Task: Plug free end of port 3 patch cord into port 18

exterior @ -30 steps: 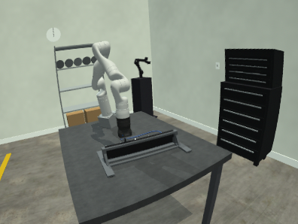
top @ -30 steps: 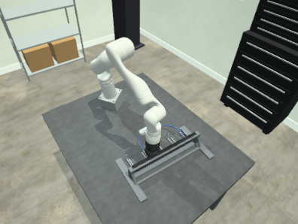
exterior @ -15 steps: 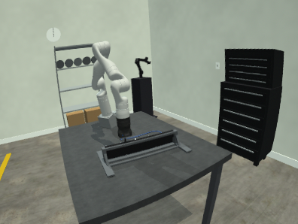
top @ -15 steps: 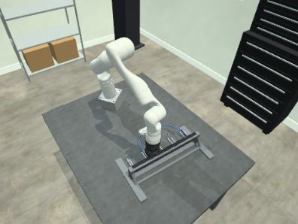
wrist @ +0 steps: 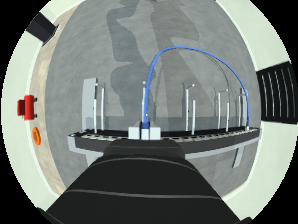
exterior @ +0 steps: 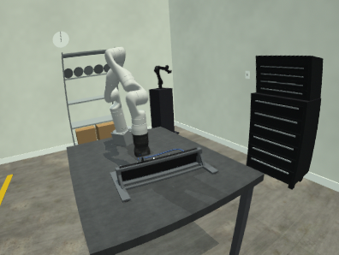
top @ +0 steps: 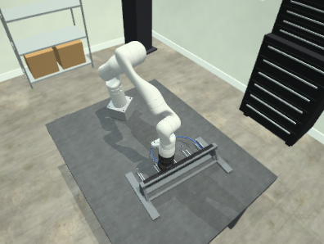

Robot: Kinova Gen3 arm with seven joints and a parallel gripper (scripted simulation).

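Now: hand 1 cm short of the plug and 1 cm above it.
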